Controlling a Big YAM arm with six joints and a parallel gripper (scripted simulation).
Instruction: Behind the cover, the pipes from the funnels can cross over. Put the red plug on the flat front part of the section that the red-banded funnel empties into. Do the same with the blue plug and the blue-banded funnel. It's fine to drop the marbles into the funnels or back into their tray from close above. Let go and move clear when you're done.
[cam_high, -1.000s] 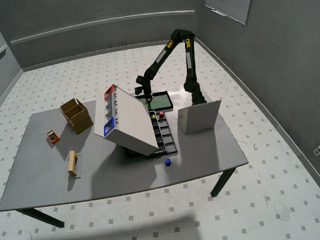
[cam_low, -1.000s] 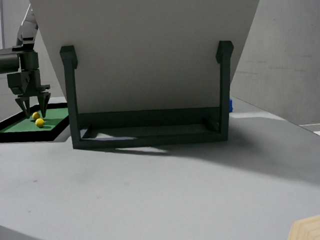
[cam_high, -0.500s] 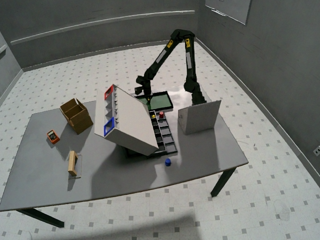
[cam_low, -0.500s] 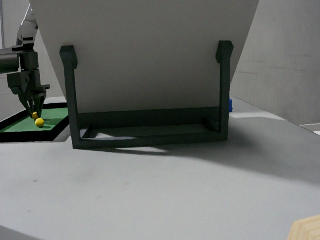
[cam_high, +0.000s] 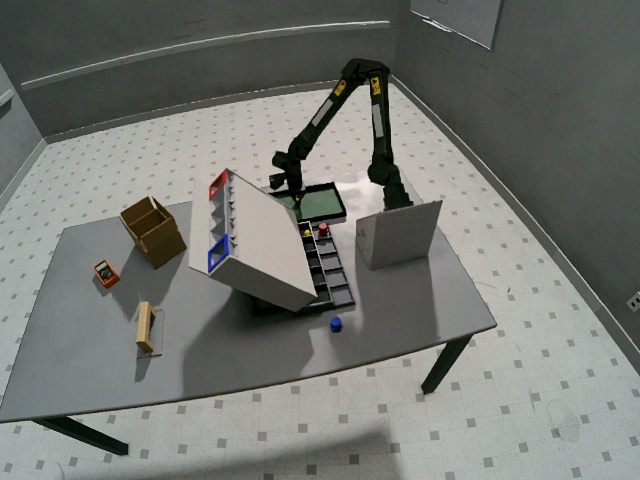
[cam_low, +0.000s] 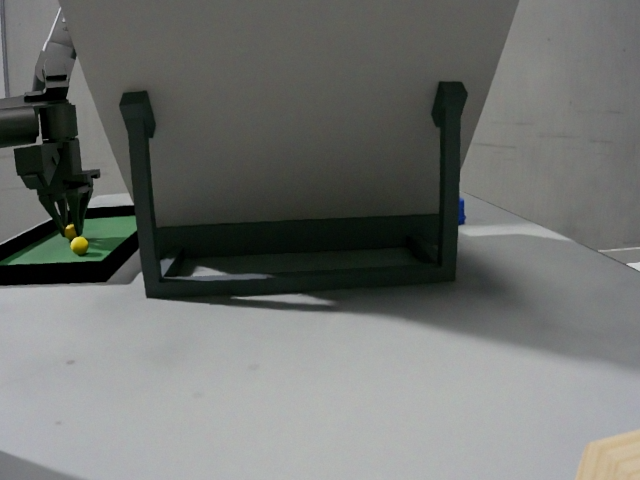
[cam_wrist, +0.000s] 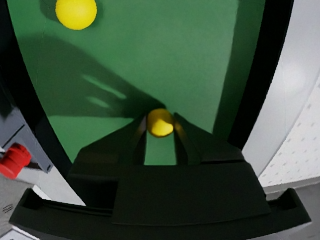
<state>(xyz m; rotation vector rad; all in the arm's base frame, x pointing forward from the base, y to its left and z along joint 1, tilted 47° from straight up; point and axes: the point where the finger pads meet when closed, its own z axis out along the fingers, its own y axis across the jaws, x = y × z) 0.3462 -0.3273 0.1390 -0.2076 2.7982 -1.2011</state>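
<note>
Now: the green marble tray 20 mm to the left of my hand and 10 mm below it. Round my hand: white sloped cover: 360 mm to the left, 190 mm above, 100 mm ahead.
</note>
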